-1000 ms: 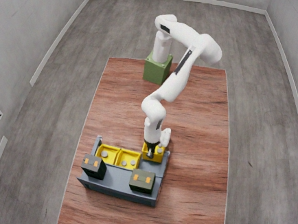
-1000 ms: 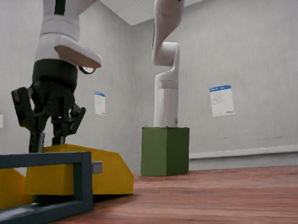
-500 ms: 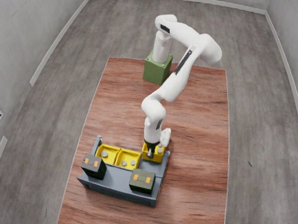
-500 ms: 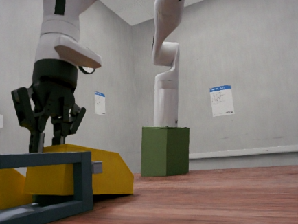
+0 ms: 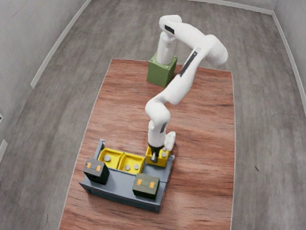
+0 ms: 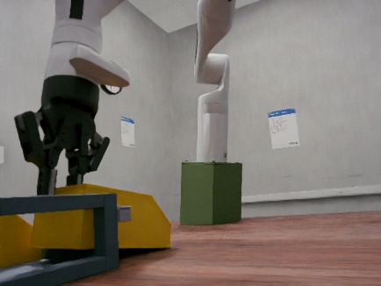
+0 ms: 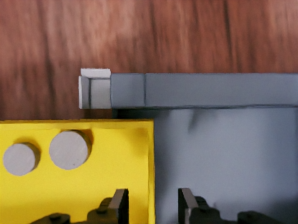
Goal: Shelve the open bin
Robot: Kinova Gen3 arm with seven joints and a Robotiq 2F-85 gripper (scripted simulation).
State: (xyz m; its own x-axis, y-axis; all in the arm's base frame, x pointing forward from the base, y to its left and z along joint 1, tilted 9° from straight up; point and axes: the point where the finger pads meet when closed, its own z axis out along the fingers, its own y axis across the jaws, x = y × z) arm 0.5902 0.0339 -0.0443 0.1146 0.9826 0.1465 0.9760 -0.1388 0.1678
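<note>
Now: the grey disc part 50 mm behind my hand, 30 mm to the left of it and 70 mm below it. The rest, counted from my hand: grey shelf: 90 mm ahead, 120 mm to the right, 30 mm below.
</note>
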